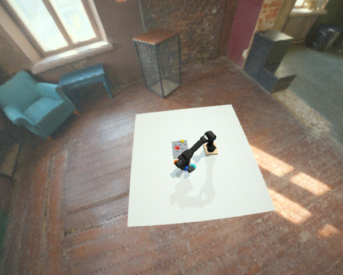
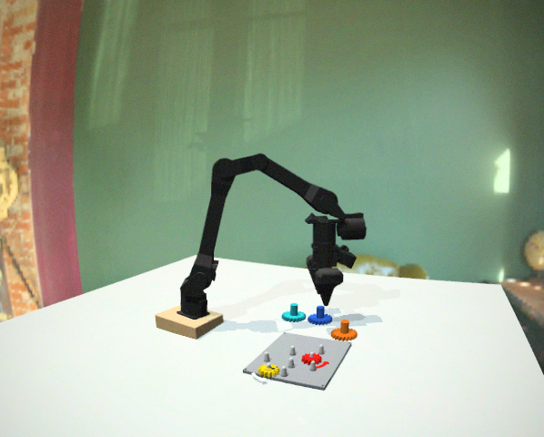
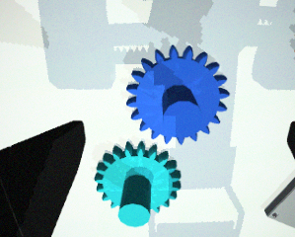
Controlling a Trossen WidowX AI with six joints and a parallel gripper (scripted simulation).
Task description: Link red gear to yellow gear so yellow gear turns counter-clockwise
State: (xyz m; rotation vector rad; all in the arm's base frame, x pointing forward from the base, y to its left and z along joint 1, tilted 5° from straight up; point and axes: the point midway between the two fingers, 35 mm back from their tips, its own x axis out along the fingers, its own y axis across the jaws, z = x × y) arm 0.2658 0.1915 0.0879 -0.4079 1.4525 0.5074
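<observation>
Right now my gripper tip is 4 cm above the blue gear. Also, from my gripper tip: orange gear: 9 cm ahead, 7 cm to the right, 4 cm below; then teal gear: 7 cm behind, 4 cm below, 2 cm to the right; then red gear: 23 cm to the right, 8 cm ahead, 4 cm below.
</observation>
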